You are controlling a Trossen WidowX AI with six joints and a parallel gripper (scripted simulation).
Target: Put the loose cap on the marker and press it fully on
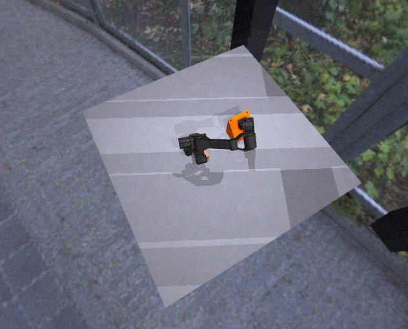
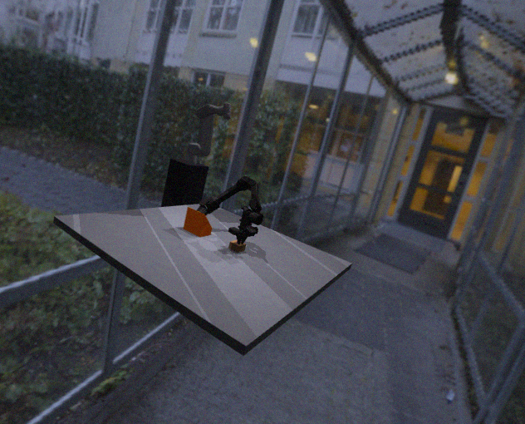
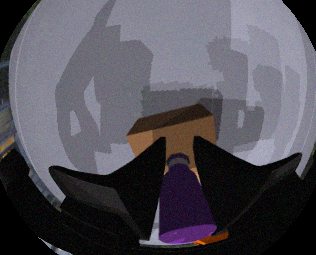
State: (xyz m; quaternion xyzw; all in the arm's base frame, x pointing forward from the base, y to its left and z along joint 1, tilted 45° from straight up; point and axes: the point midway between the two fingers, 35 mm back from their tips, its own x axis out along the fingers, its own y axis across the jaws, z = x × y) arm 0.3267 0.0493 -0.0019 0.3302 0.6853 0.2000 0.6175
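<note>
Right now my gripper tip is 2 cm past the purple cap and 5 cm below it. The rest, counted from my gripper tip: holder block (2 cm behind, 2 cm below).
</note>
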